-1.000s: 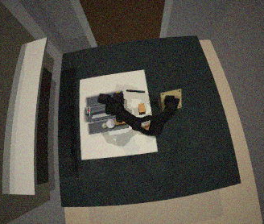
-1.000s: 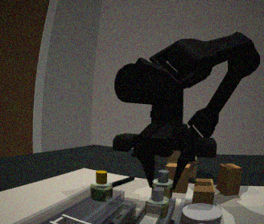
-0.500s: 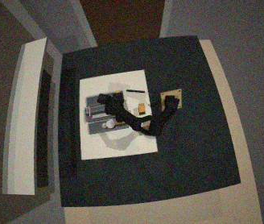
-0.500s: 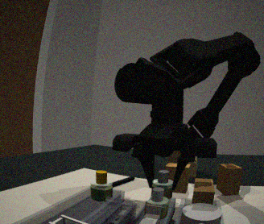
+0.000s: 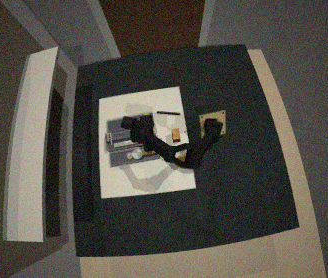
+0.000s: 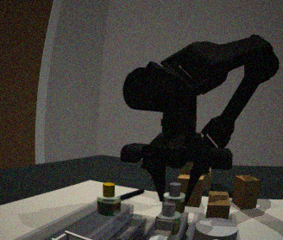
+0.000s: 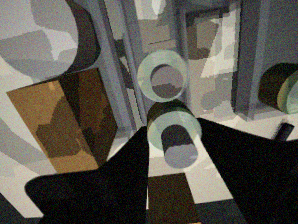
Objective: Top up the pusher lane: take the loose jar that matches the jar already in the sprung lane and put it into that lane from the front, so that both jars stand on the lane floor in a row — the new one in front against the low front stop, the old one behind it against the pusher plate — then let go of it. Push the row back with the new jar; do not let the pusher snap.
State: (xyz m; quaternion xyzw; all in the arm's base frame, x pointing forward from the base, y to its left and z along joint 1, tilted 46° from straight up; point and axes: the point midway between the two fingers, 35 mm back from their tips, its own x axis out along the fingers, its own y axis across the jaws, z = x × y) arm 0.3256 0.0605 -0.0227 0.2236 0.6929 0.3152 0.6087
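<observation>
The white mat is 60 mm ahead of my gripper tip, 50 mm below it and 10 mm to the right of it. From my gripper tip the other things lie so: grey disc (90 mm to the left, 80 mm ahead, 20 mm below); thin black stick (160 mm to the right, 110 mm behind, 50 mm below).
</observation>
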